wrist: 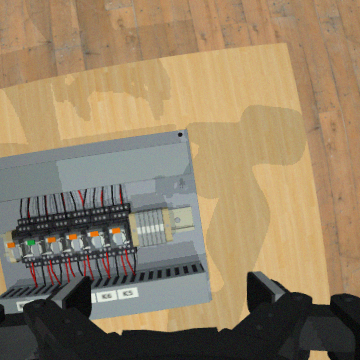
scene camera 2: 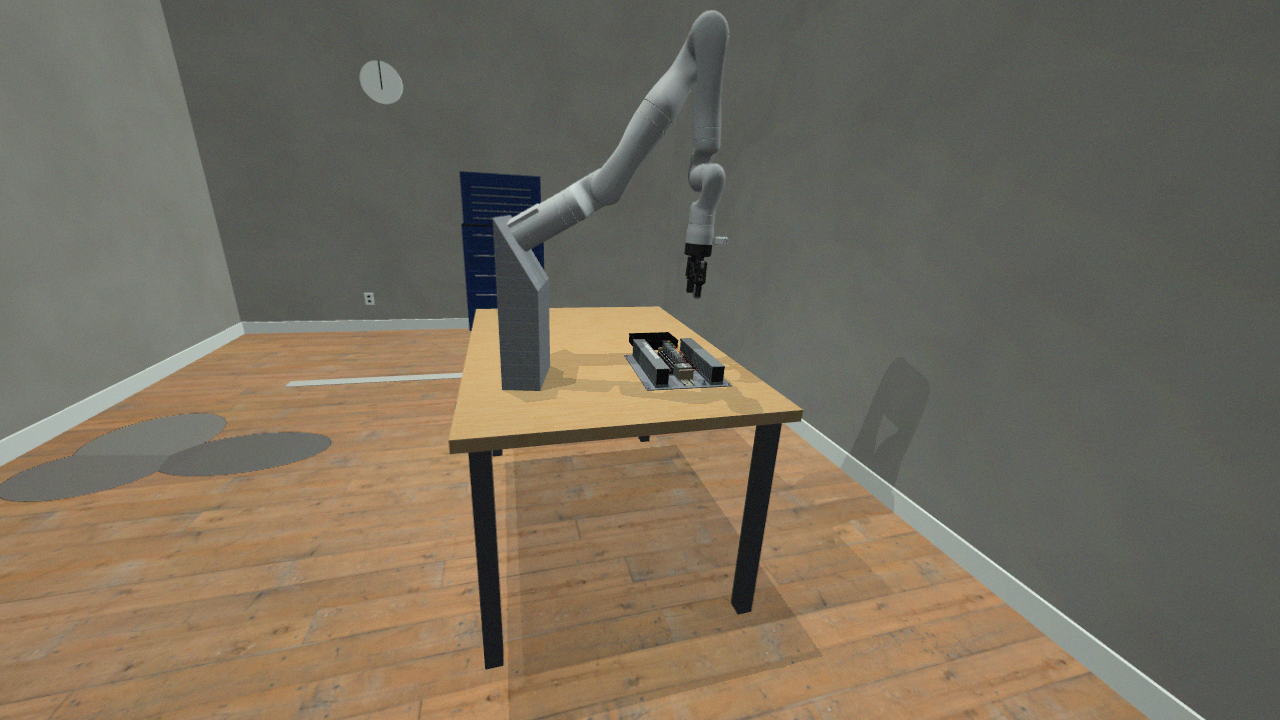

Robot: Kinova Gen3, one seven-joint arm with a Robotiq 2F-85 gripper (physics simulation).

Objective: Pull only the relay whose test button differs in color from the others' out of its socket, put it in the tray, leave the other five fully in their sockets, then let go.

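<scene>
The relay with the green test button is second from the left in the row in the wrist view, seated in its socket. The other relays have orange buttons and stand in the same row. A black tray stands at the far end of the panel in the scene view; it does not show in the wrist view. My gripper is open and empty, pointing down high above the table. In the wrist view the relay row lies ahead and to the left of the fingers.
The grey panel lies on the wooden table. Slotted ducts run along both sides of the row. Terminal blocks stand at its right end. The arm's pedestal stands on the table.
</scene>
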